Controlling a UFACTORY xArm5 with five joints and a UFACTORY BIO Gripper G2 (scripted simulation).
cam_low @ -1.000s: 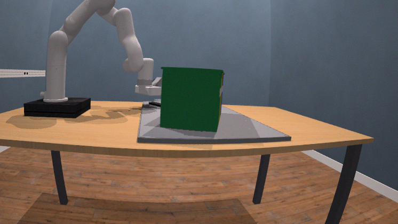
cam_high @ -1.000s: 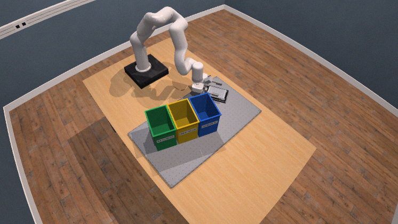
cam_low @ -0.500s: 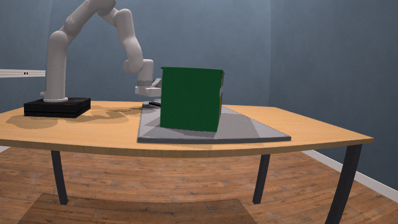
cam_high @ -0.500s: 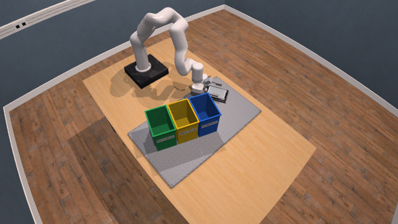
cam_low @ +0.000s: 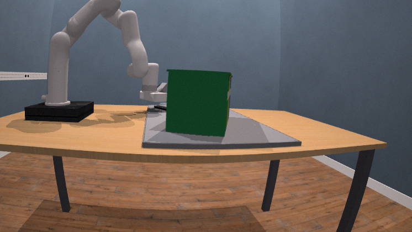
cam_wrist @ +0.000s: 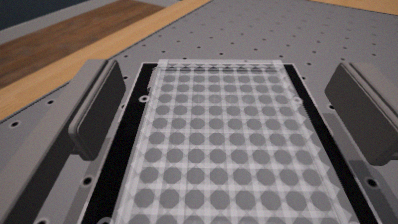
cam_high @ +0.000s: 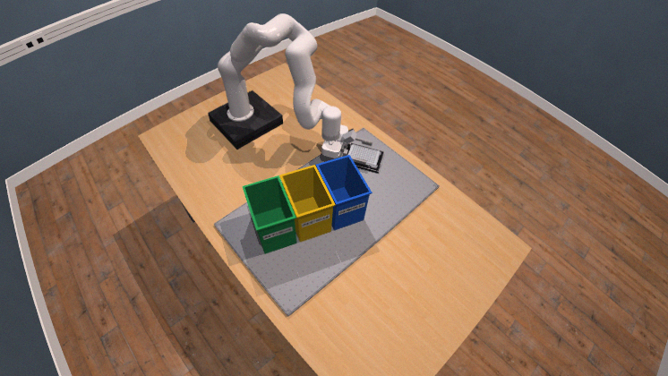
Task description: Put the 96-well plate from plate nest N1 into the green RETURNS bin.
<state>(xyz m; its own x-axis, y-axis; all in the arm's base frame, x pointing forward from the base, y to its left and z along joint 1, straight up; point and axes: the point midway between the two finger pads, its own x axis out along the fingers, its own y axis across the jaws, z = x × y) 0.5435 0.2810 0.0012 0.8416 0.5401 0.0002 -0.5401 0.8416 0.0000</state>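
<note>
The clear 96-well plate lies 20 mm below my hand. From my hand the other things lie so: black plate nest N1: 40 mm below; then yellow bin: 90 mm ahead, 370 mm to the right, 50 mm above; then blue bin: 130 mm ahead, 240 mm to the right, 50 mm above.
</note>
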